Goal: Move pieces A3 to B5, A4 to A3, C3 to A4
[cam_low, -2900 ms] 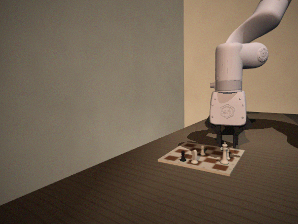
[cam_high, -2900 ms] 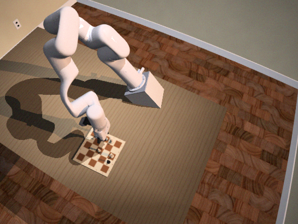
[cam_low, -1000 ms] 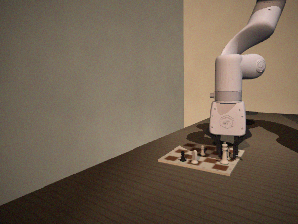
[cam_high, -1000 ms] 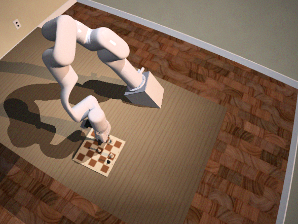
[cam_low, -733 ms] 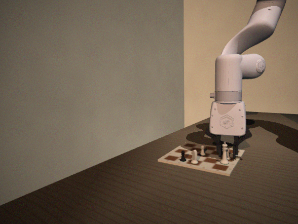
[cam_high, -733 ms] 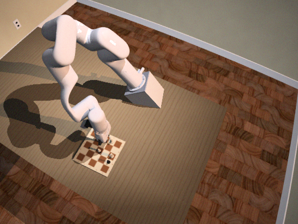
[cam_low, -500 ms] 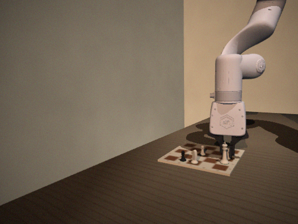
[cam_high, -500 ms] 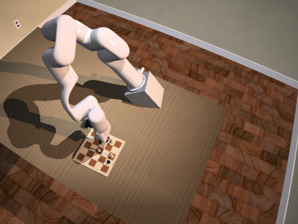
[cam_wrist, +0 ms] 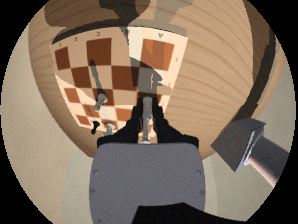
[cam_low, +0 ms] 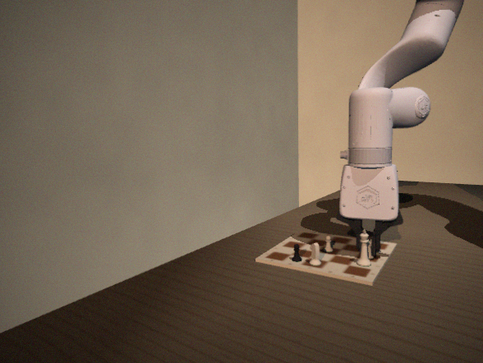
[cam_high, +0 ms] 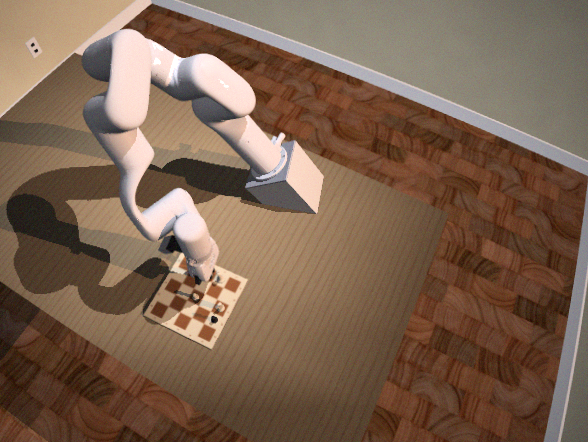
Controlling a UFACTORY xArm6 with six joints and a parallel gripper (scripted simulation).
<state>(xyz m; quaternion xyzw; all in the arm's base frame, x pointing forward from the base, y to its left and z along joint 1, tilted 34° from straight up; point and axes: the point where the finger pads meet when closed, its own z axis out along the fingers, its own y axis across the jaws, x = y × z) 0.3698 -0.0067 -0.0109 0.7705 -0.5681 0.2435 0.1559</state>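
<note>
My gripper is now 10 mm above the white rook. Also, from my hand: white pawn 80 mm ahead, 10 mm to the left, 10 mm below; white king 10 mm behind, 40 mm to the left; chessboard 80 mm ahead, 10 mm to the left, 30 mm below.
</note>
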